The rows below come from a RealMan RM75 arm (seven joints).
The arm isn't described. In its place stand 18 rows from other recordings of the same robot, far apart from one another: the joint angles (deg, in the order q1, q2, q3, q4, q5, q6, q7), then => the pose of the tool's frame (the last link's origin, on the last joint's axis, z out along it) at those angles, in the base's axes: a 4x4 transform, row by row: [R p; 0 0 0 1], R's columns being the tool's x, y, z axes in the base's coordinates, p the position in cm.
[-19.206 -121.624 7.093 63.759 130.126 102.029 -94.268] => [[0.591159 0.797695 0.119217 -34.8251], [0.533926 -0.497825 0.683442 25.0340], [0.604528 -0.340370 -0.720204 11.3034], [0 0 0 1]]
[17.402 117.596 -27.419 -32.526 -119.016 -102.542 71.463] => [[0.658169 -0.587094 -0.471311 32.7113], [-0.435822 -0.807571 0.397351 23.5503], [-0.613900 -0.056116 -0.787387 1.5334], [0 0 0 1]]
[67.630 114.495 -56.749 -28.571 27.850 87.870 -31.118] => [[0.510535 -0.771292 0.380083 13.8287], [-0.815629 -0.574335 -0.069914 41.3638], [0.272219 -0.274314 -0.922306 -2.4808], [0 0 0 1]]
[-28.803 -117.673 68.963 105.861 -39.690 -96.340 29.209] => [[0.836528 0.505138 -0.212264 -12.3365], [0.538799 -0.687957 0.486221 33.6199], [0.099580 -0.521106 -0.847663 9.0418], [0 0 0 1]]
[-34.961 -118.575 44.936 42.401 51.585 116.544 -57.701] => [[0.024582 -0.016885 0.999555 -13.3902], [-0.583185 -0.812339 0.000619 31.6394], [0.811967 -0.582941 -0.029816 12.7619], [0 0 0 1]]
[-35.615 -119.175 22.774 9.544 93.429 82.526 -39.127] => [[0.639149 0.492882 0.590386 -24.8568], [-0.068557 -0.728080 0.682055 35.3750], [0.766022 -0.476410 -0.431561 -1.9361], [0 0 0 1]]
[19.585 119.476 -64.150 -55.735 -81.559 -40.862 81.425] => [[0.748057 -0.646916 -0.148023 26.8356], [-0.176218 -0.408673 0.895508 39.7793], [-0.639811 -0.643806 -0.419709 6.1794], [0 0 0 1]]
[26.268 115.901 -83.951 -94.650 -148.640 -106.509 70.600] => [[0.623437 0.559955 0.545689 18.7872], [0.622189 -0.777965 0.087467 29.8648], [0.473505 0.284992 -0.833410 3.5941], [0 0 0 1]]
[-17.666 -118.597 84.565 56.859 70.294 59.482 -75.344] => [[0.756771 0.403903 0.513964 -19.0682], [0.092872 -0.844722 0.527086 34.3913], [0.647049 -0.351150 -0.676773 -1.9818], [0 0 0 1]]
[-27.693 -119.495 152.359 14.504 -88.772 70.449 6.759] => [[0.723034 0.690676 0.013735 -32.0357], [-0.109108 0.094541 0.989524 33.9227], [0.682142 -0.716958 0.143715 -0.5497], [0 0 0 1]]
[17.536 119.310 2.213 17.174 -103.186 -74.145 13.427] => [[0.583226 -0.775815 -0.240746 31.5364], [-0.124763 -0.378408 0.917192 24.5193], [-0.802672 -0.504894 -0.317491 -8.2787], [0 0 0 1]]
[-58.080 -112.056 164.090 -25.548 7.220 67.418 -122.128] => [[0.336376 0.925918 -0.171833 -28.1406], [0.880025 -0.244098 0.407396 42.3735], [0.335271 -0.288255 -0.896940 2.4785], [0 0 0 1]]
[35.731 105.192 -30.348 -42.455 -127.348 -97.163 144.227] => [[0.107761 -0.978264 -0.177164 28.0616], [-0.908412 -0.169295 0.382265 36.3500], [-0.403949 0.119745 -0.906910 12.0270], [0 0 0 1]]
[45.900 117.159 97.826 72.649 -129.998 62.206 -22.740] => [[0.788748 -0.613316 -0.041466 5.7384], [-0.521897 -0.703768 0.482010 42.0135], [-0.324807 -0.358543 -0.875184 -0.6683], [0 0 0 1]]
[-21.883 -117.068 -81.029 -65.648 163.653 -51.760 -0.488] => [[0.528608 0.611232 -0.589041 -28.4877], [0.839606 -0.274257 0.468877 35.1520], [0.125043 -0.742414 -0.658168 -3.6737], [0 0 0 1]]
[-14.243 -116.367 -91.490 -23.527 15.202 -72.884 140.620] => [[0.494472 0.760480 0.420913 -30.9236], [-0.079558 -0.442625 0.893170 30.8955], [0.865545 -0.475135 -0.158363 2.0442], [0 0 0 1]]
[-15.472 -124.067 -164.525 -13.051 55.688 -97.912 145.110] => [[0.442355 0.843174 0.305581 -34.5001], [-0.478670 -0.066170 0.875498 24.6876], [0.758417 -0.533553 0.374332 7.4266], [0 0 0 1]]
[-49.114 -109.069 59.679 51.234 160.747 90.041 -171.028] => [[0.162144 0.790481 -0.590635 -23.5589], [0.984048 -0.085127 0.156214 41.2300], [0.073205 -0.606542 -0.791674 7.8030], [0 0 0 1]]
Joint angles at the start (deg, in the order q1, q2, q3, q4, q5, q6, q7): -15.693, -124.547, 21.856, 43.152, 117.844, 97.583, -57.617
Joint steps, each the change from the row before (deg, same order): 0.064, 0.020, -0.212, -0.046, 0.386, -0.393, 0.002; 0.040, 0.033, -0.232, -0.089, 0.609, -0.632, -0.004; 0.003, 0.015, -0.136, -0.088, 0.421, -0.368, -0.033; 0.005, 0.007, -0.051, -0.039, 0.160, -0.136, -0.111; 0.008, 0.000, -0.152, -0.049, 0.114, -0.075, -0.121; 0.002, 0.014, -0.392, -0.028, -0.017, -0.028, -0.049; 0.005, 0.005, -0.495, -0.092, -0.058, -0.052, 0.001; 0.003, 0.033, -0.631, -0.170, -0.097, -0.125, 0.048; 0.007, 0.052, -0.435, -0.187, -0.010, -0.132, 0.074; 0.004, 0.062, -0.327, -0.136, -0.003, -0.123, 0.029; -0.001, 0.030, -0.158, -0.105, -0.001, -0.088, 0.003
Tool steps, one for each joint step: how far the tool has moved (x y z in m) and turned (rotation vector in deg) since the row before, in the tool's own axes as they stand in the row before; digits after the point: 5 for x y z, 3 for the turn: -0.00170, -0.00044, -0.00082, 0.351, -0.487, -0.169; -0.00247, -0.00071, -0.00076, 0.427, -0.780, -0.217; -0.00156, -0.00027, -0.00025, 0.187, -0.487, -0.182; -0.00062, -0.00008, -0.00011, 0.068, -0.184, -0.174; -0.00049, -0.00008, -0.00028, 0.128, -0.072, -0.220; -0.00009, -0.00064, -0.00089, 0.385, 0.130, -0.164; -0.00019, -0.00068, -0.00096, 0.495, 0.213, -0.200; -0.00032, -0.00105, -0.00126, 0.682, 0.262, -0.231; -0.00053, -0.00072, -0.00093, 0.468, 0.113, -0.168; -0.00039, -0.00073, -0.00082, 0.380, 0.054, -0.133; -0.00029, -0.00032, -0.00031, 0.191, 0.025, -0.107
